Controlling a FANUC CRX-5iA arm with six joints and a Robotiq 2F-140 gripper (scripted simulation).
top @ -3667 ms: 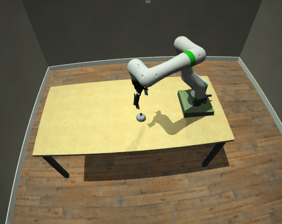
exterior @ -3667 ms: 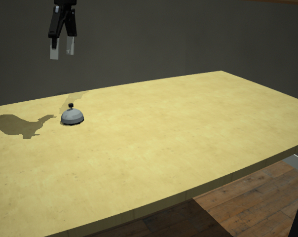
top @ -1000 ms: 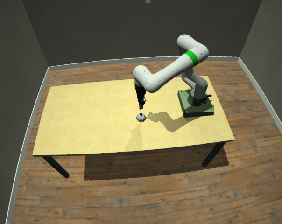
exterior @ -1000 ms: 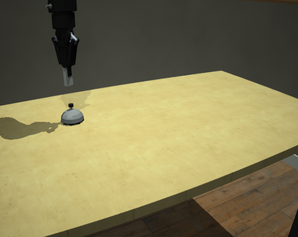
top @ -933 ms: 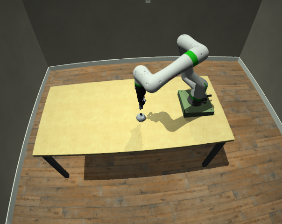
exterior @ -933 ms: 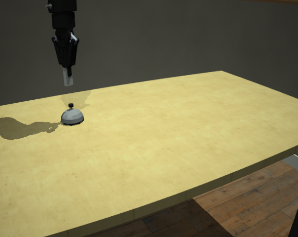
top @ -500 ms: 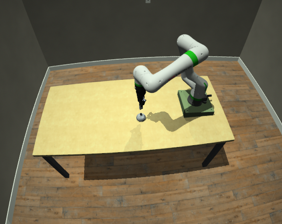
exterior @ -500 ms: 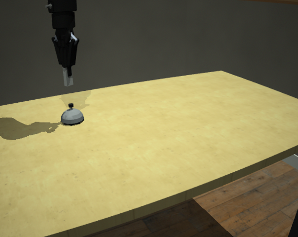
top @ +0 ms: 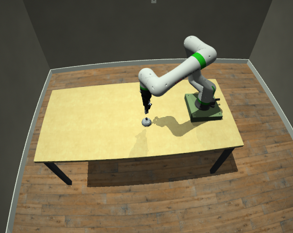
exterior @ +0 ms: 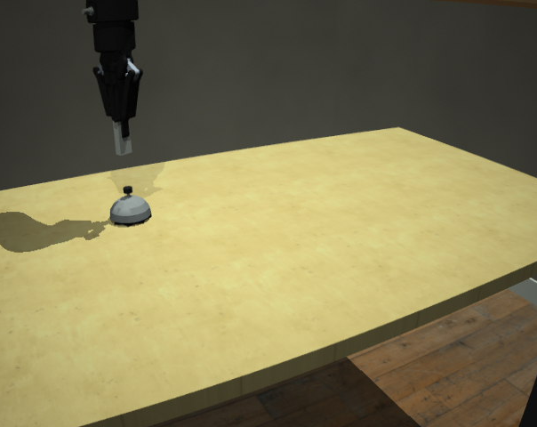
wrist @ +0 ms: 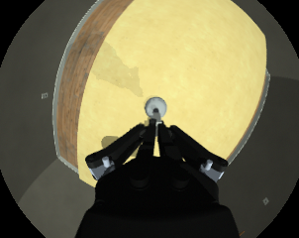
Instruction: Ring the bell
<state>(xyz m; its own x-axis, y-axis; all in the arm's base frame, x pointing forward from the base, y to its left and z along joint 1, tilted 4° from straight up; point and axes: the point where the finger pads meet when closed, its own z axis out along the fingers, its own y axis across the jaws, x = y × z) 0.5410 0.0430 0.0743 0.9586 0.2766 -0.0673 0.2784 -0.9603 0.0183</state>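
The black button is 11 cm below my hand. Round my hand: grey dome bell: 13 cm below.
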